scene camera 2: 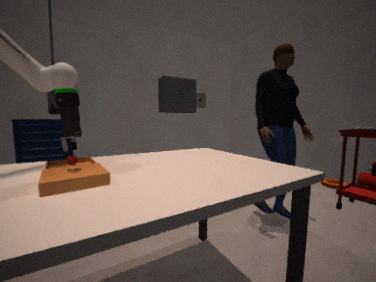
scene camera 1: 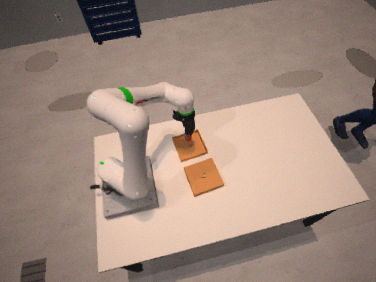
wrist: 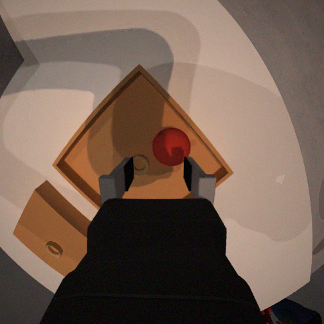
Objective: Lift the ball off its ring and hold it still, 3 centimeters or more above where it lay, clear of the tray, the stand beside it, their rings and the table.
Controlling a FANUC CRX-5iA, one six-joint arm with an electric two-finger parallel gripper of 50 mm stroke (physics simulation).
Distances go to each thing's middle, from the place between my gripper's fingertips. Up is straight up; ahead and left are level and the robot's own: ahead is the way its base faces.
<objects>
Now: the orange tray (wrist: 124, 124) 10 mm ahead of my hand, 40 mm to the right of it and 60 mm below it. The rest, counted from my hand: orange stand (scene camera 2: 53, 181): 70 mm ahead, 270 mm to the right, 50 mm below; red ball (wrist: 170, 145): 20 mm to the left, 50 mm below.
</objects>
